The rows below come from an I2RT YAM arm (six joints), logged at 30 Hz.
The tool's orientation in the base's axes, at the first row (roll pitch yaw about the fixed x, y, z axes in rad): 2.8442 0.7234 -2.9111
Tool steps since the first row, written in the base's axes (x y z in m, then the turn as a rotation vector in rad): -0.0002 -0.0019 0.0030 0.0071 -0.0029 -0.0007; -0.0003 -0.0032 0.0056 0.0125 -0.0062 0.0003; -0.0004 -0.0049 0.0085 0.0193 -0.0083 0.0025; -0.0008 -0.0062 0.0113 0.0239 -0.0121 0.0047; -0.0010 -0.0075 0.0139 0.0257 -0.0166 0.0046; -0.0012 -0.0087 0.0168 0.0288 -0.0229 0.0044; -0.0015 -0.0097 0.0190 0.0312 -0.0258 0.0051; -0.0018 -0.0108 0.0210 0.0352 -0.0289 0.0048; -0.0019 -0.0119 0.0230 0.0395 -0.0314 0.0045; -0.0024 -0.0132 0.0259 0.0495 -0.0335 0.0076; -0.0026 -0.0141 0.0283 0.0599 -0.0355 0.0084; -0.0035 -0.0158 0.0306 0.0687 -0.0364 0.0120
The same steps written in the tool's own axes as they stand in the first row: -0.0015 -0.0009 -0.0031 -0.0042 -0.0056 0.0032; -0.0029 -0.0015 -0.0056 -0.0083 -0.0105 0.0040; -0.0045 -0.0023 -0.0084 -0.0143 -0.0147 0.0052; -0.0058 -0.0027 -0.0112 -0.0185 -0.0194 0.0046; -0.0072 -0.0032 -0.0137 -0.0190 -0.0242 0.0037; -0.0088 -0.0035 -0.0164 -0.0200 -0.0311 0.0028; -0.0098 -0.0038 -0.0186 -0.0217 -0.0345 0.0024; -0.0107 -0.0042 -0.0207 -0.0239 -0.0389 0.0035; -0.0118 -0.0047 -0.0226 -0.0264 -0.0429 0.0050; -0.0131 -0.0050 -0.0256 -0.0354 -0.0482 0.0073; -0.0144 -0.0052 -0.0278 -0.0432 -0.0540 0.0116; -0.0150 -0.0059 -0.0306 -0.0518 -0.0576 0.0135
